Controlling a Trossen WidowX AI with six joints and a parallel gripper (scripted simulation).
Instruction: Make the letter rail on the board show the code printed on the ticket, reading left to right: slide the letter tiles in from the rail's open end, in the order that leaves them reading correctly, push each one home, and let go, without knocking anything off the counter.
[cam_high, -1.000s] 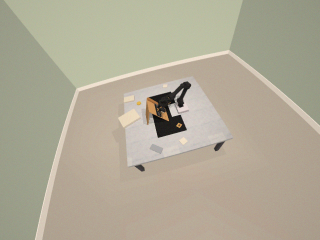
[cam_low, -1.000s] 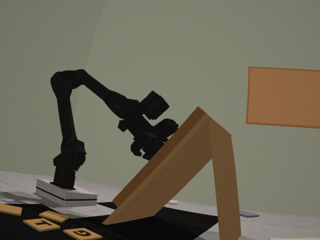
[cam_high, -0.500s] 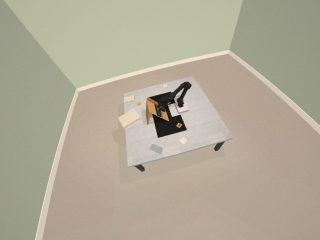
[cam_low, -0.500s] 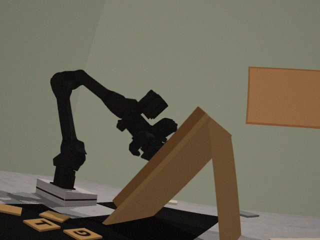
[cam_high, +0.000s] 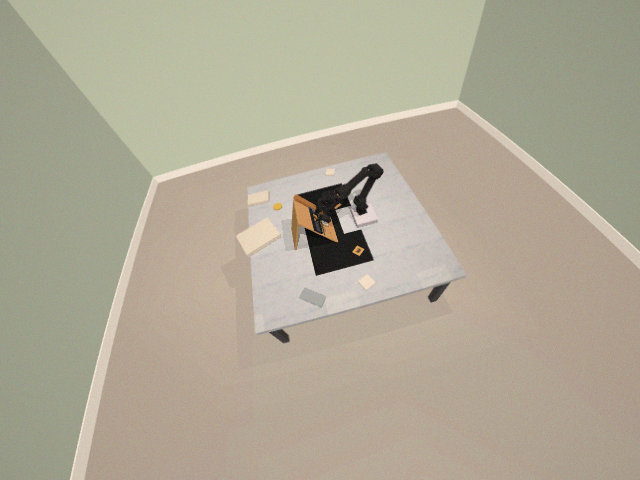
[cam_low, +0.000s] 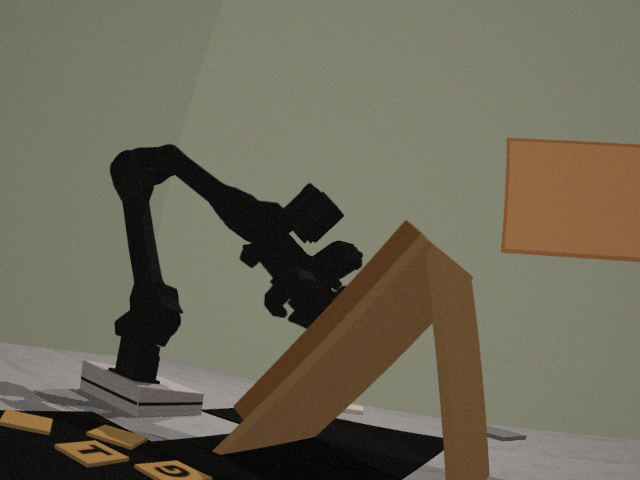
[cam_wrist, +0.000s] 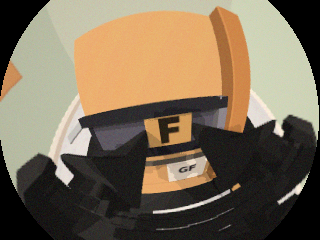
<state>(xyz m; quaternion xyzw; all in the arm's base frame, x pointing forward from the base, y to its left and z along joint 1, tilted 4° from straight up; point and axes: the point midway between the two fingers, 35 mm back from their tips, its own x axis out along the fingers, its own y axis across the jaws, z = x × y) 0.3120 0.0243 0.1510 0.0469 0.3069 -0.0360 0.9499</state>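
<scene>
Right now my gripper tip is 8 cm above the white ticket, 6 cm past it and 3 cm to the left of it. Also, from my gripper tip: cream box 43 cm ahead, 15 cm below, 13 cm to the right; orange F tile right at my gripper tip; black mat 16 cm below, 14 cm behind, 4 cm to the right.
</scene>
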